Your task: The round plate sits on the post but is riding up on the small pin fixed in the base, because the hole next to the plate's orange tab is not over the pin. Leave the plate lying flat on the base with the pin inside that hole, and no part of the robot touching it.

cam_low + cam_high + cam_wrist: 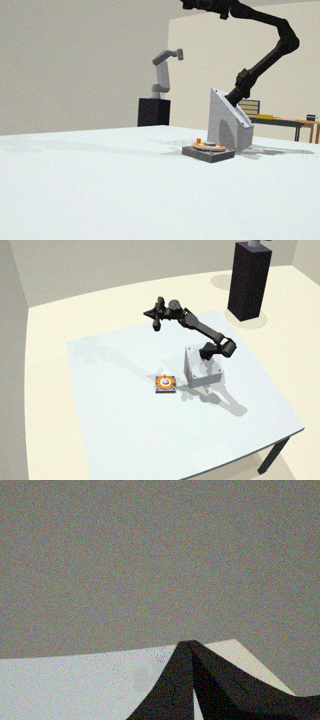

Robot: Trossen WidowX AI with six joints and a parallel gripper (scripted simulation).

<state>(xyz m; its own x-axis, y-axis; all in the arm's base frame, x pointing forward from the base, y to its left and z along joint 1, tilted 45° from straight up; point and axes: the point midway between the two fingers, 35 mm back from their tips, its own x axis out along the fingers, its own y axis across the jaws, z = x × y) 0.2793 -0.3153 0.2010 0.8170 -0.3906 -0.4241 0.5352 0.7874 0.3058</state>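
My gripper tip is now 480 mm above the round plate, 90 mm past it and 80 mm to the right of it. Also, from my gripper tip: base: 490 mm below, 100 mm to the left, 90 mm behind.
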